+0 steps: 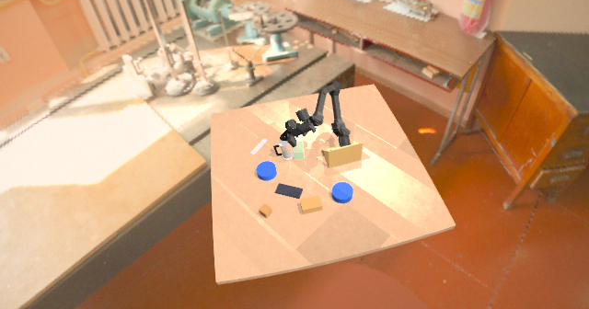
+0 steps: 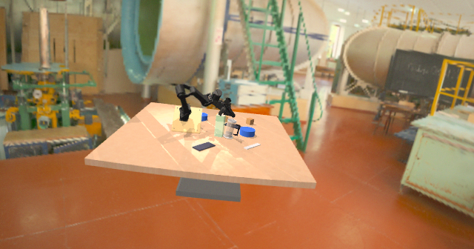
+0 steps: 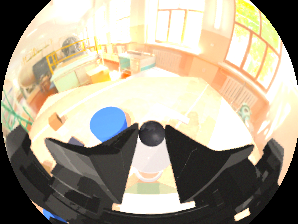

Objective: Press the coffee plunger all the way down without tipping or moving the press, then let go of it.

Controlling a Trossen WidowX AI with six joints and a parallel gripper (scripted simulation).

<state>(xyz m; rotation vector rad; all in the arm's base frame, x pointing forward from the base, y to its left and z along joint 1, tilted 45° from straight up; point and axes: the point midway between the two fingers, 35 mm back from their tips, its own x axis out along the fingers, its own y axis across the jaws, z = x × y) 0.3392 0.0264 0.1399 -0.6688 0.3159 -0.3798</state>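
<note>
My gripper tip is 9 cm above the coffee press. The rest, counted from my gripper tip: pale green block: 10 cm behind, 2 cm to the left, 9 cm below; then white strip: 15 cm ahead, 13 cm to the right, 17 cm below; then small brown cube: 16 cm ahead, 38 cm to the left, 15 cm below.
</note>
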